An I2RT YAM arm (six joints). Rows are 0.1 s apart.
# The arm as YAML. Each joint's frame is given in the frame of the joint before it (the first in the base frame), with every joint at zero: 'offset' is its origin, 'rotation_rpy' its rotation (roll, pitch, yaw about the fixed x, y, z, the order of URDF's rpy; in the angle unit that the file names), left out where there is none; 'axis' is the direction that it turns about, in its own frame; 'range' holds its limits. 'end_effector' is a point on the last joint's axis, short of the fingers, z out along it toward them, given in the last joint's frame.
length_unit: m
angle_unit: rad
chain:
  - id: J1
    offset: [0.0, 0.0, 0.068]
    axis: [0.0, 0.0, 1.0]
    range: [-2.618, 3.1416]
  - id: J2
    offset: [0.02, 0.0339, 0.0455]
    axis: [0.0, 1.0, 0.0]
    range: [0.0, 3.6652]
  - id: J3
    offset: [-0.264, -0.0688, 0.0]
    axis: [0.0, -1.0, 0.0]
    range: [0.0, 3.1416]
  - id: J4
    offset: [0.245, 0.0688, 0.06]
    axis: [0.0, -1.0, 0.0]
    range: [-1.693, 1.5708]
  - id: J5
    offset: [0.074, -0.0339, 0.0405]
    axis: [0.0, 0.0, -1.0]
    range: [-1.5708, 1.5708]
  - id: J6
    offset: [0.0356, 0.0, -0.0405]
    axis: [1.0, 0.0, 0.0]
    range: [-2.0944, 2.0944]
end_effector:
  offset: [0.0, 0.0, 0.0]
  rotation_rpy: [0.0, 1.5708, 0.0]
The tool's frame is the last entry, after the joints.
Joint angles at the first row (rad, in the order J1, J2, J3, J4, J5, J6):
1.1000 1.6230 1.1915 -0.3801 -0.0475 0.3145
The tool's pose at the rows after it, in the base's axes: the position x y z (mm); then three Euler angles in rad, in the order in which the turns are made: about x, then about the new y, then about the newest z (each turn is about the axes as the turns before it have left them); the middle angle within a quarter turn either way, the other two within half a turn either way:
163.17 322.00 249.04 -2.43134 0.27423 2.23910
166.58 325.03 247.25 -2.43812 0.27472 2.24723
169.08 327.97 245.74 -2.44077 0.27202 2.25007
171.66 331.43 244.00 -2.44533 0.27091 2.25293
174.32 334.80 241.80 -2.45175 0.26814 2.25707
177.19 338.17 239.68 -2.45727 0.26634 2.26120
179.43 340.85 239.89 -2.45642 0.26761 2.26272
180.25 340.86 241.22 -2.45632 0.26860 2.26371
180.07 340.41 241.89 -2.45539 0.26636 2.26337
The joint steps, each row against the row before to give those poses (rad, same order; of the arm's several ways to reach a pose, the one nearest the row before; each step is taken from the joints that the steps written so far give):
-0.0027 0.0179 0.0187 -0.0084 0.0023 0.0004
-0.0045 0.0187 0.0149 -0.0023 -0.0004 0.0027
-0.0027 0.0160 0.0126 0.0000 -0.0034 0.0000
-0.0019 0.0183 0.0148 -0.0012 -0.0008 0.0000
-0.0023 0.0191 0.0149 -0.0026 -0.0019 0.0004
-0.0027 0.0191 0.0153 -0.0019 -0.0015 0.0003
-0.0019 0.0122 0.0149 -0.0016 -0.0004 0.0004
-0.0019 0.0004 0.0057 -0.0049 -0.0004 -0.0004
-0.0004 -0.0023 0.0000 -0.0023 -0.0026 -0.0003

